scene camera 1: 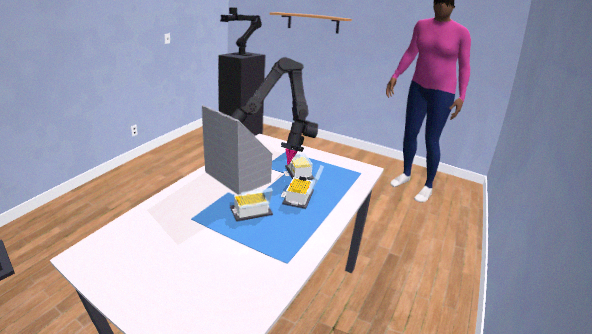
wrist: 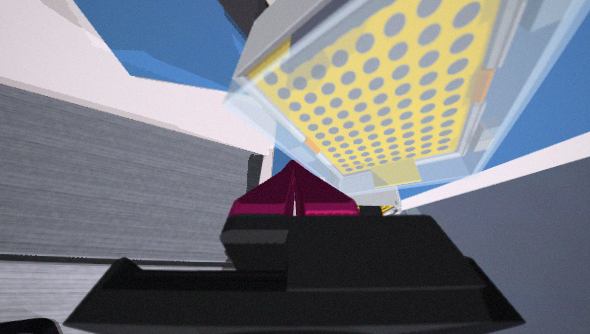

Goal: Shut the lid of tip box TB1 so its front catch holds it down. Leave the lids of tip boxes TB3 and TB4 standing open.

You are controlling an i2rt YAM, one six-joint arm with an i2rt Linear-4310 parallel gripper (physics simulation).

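Frame: origin at the arm's base, x ahead, y left, z up, level; metres.
Seen in the pictures: gripper, fingertip midpoint: (scene camera 1: 288, 164) (wrist: 294, 166); arm's base, origin of the base link: (scene camera 1: 232, 125).
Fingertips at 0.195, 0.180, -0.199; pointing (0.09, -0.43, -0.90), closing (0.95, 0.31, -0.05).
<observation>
Pixels of each thing's middle, then the offset from my fingertips to it, as dx, dy, dz. "*": a spot on its surface instead. Level surfaces: height alone.
- farthest tip box, body centre: (wrist: 350, 106) (scene camera 1: 297, 166) +0.019, +0.054, -0.021
- middle tip box, surface spot: (scene camera 1: 298, 192) * +0.189, -0.171, +0.002
- third tip box, body centre: (scene camera 1: 250, 202) +0.066, -0.334, -0.026
- blue mat, its level: dz -0.059
- white table, its level: dz -0.063
The farthest tip box (scene camera 1: 301, 169) (wrist: 380, 95), apparently TB1, has a yellow rack under its clear lid. Its label is not readable, and whether the catch holds the lid cannot be told. My gripper (scene camera 1: 289, 163) (wrist: 294, 166) is shut and empty, its magenta fingertips pointing down close beside that box, on the side towards the grey block. A middle tip box (scene camera 1: 298, 194) stands with its clear lid (scene camera 1: 319, 175) upright; part of its yellow rack shows behind the fingers in the wrist view. A third tip box (scene camera 1: 253, 209) stands nearer the scene camera, its clear lid raised.
A tall grey block (scene camera 1: 220, 150) (wrist: 115, 175) stands beside the blue mat (scene camera 1: 280, 242) (wrist: 160, 40) on the white table (scene camera 1: 150, 280). The boxes stand on dark bases close to one another. A person (scene camera 1: 440, 60) stands beyond the table, and a second arm (scene camera 1: 247, 37) stands on a black pedestal.
</observation>
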